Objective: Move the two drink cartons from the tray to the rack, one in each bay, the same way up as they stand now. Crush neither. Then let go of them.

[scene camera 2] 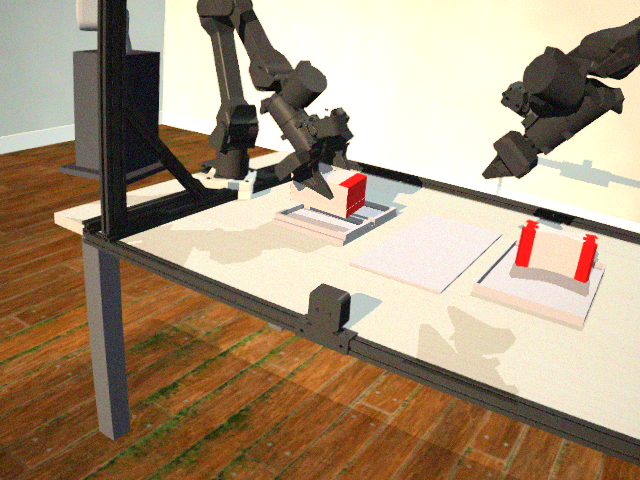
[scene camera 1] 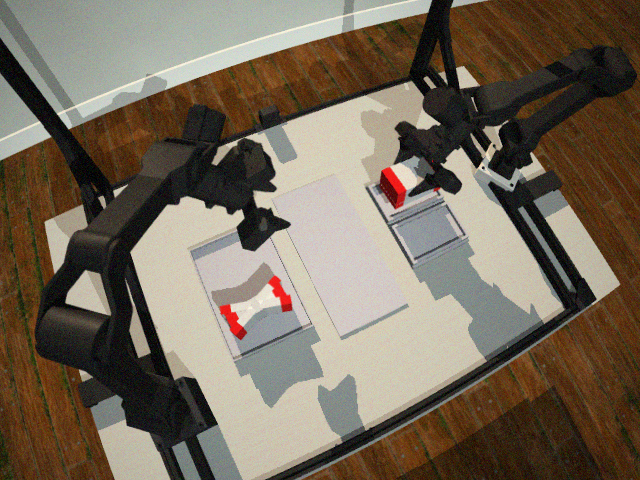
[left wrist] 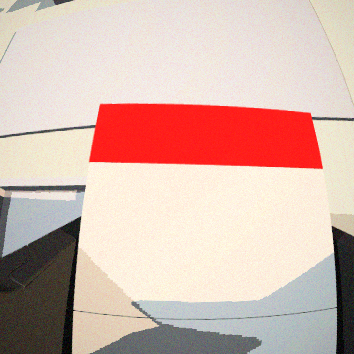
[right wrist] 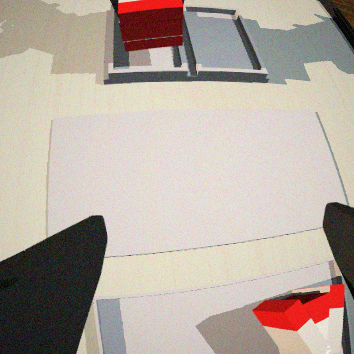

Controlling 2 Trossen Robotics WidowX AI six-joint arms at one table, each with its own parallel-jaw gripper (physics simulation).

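Pixels of known places: left gripper, fingertip midpoint: [scene camera 2: 342,191] [scene camera 1: 400,184] [left wrist: 203,225] [right wrist: 149,12]; right gripper, fingertip midpoint: [scene camera 2: 494,167] [scene camera 1: 282,207] [right wrist: 218,222]; left arm's base at its link origin: [scene camera 2: 230,175] [scene camera 1: 502,165]; right arm's base at its link origin: [scene camera 1: 170,413].
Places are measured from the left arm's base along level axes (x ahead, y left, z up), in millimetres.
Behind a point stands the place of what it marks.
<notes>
A red-ended white carton [scene camera 1: 392,187] {x 262, y -196, z 64 mm} [scene camera 2: 356,193] {x 256, y -204, z 46 mm} [left wrist: 205,200] {x 231, y -189, z 69 mm} [right wrist: 152,25] {x 257, y -202, z 45 mm} is level over one bay of the rack [scene camera 1: 439,252] {x 288, y -38, z -26 mm} [scene camera 2: 310,230] {x 180, y -221, z -26 mm} [right wrist: 150,75] {x 270, y -209, z -24 mm}, the upper bay in scene camera 1. I cannot tell whether it touches the bay floor. My left gripper [scene camera 1: 405,178] {x 231, y -187, z 42 mm} [scene camera 2: 343,181] {x 231, y -187, z 42 mm} [left wrist: 203,225] {x 231, y -187, z 42 mm} is shut on it. The other bay is empty. The second carton [scene camera 1: 255,304] {x 610, y -291, z 37 mm} [scene camera 2: 555,253] {x 604, y -304, z 4 mm} [right wrist: 280,315] {x 547, y -295, z 28 mm} stands in the tray [scene camera 1: 206,268] {x 597, y -438, z -30 mm} [scene camera 2: 527,310] {x 516, y -448, z -35 mm} [right wrist: 150,320] {x 487, y -373, z -30 mm}; its middle is narrower than its red ends. My right gripper [scene camera 1: 281,206] {x 459, y -330, z 147 mm} [right wrist: 218,222] {x 459, y -330, z 147 mm} is open and empty, high near the tray's upper end in scene camera 1.
A flat pale board [scene camera 1: 338,258] {x 422, y -218, z -32 mm} [scene camera 2: 426,253] {x 385, y -268, z -32 mm} [left wrist: 175,65] {x 366, y -243, z -32 mm} [right wrist: 185,175] {x 395, y -256, z -32 mm} lies between tray and rack. Black frame rails edge the table, with uprights at its corners. A small black block [scene camera 1: 268,114] {x 224, y -541, z 18 mm} [scene camera 2: 329,307] {x 213, y -562, z 3 mm} is fixed on one rail.
</notes>
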